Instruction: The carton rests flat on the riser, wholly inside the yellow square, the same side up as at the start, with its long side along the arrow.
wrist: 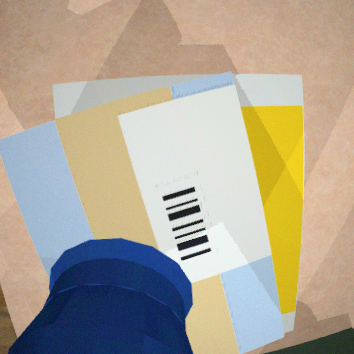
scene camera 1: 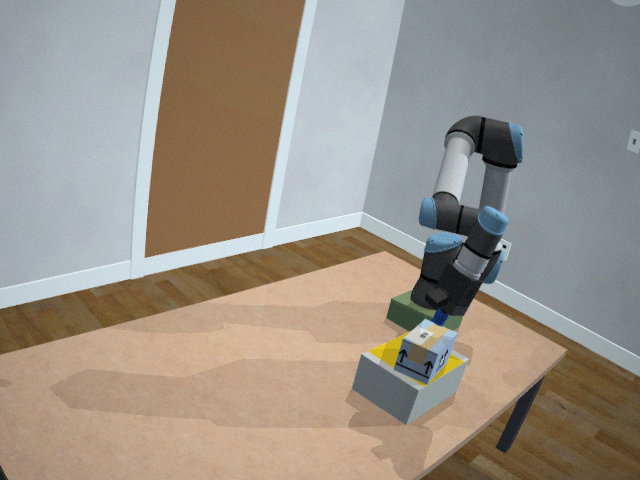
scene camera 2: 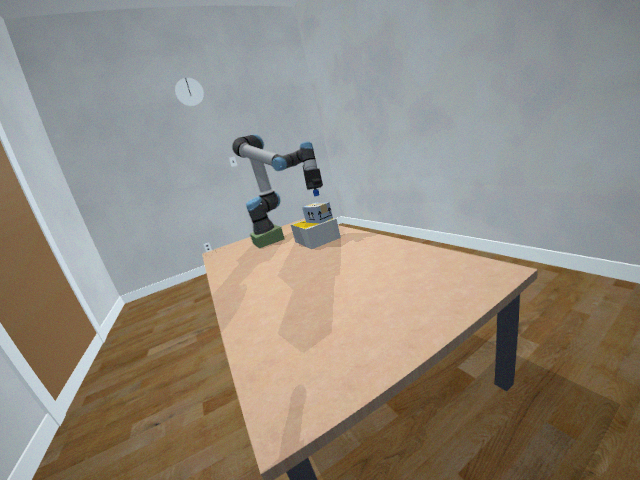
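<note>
The light blue carton [scene camera 1: 417, 356] [scene camera 2: 316, 212] [wrist: 100, 165] stands upright on the grey riser [scene camera 1: 385, 388] [scene camera 2: 317, 236] [wrist: 280, 90], tan tape and a white barcode label on top, black up arrows on its sides. It covers part of the yellow square [scene camera 1: 383, 353] [scene camera 2: 303, 225] [wrist: 286, 215] and is turned a little against the riser's edges. Its lower front corner is close to the square's edge; I cannot tell whether it is wholly inside. The arrow on the square is hidden. My blue suction cup [scene camera 1: 439, 317] [scene camera 2: 315, 193] [wrist: 122, 280] is open, above the carton with a gap.
The arm's green base block [scene camera 1: 405, 313] [scene camera 2: 267, 237] stands beside the riser, behind it in scene camera 1. The riser is near one long edge of the wooden table [scene camera 1: 258, 397] [scene camera 2: 361, 304]. A wall [scene camera 2: 439, 129] stands beyond the table.
</note>
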